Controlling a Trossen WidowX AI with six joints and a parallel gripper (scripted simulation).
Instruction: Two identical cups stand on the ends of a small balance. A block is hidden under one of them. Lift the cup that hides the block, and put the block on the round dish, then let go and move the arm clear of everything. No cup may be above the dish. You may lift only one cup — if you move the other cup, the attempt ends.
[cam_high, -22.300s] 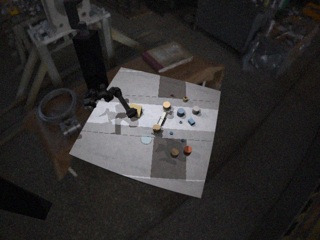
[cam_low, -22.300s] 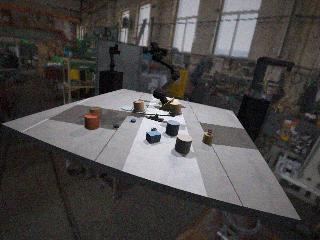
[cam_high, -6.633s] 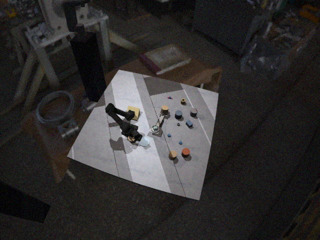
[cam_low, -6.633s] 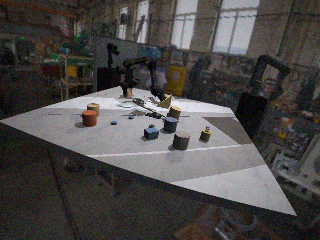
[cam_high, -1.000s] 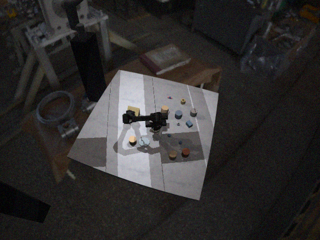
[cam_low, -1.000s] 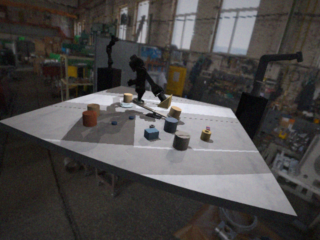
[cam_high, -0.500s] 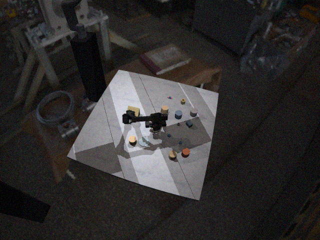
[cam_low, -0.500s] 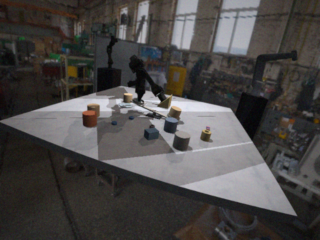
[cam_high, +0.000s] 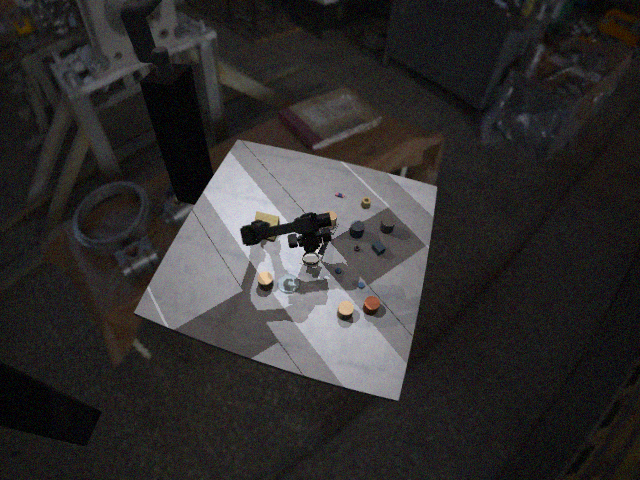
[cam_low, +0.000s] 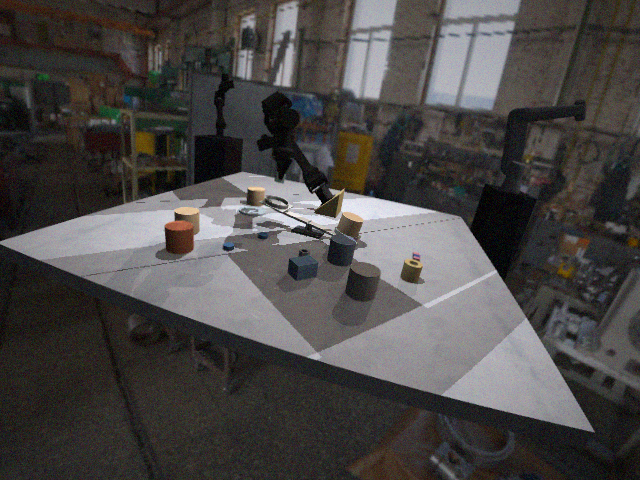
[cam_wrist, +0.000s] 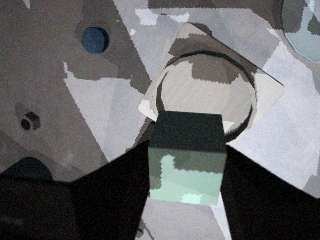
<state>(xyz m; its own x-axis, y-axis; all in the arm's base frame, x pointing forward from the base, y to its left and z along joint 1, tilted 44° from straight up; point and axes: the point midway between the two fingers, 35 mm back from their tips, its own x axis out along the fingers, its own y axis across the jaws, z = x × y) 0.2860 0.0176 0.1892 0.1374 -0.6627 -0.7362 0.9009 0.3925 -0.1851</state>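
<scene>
Right now the pale blue round dish is 80 mm behind my gripper tip, 130 mm to the right of it and 160 mm below it. Also, from my gripper tip: balance beam: 10 mm ahead, 120 mm to the left, 120 mm below; then pale green block: 10 mm above; then balance: 10 mm ahead, 120 mm to the left, 140 mm below.
</scene>
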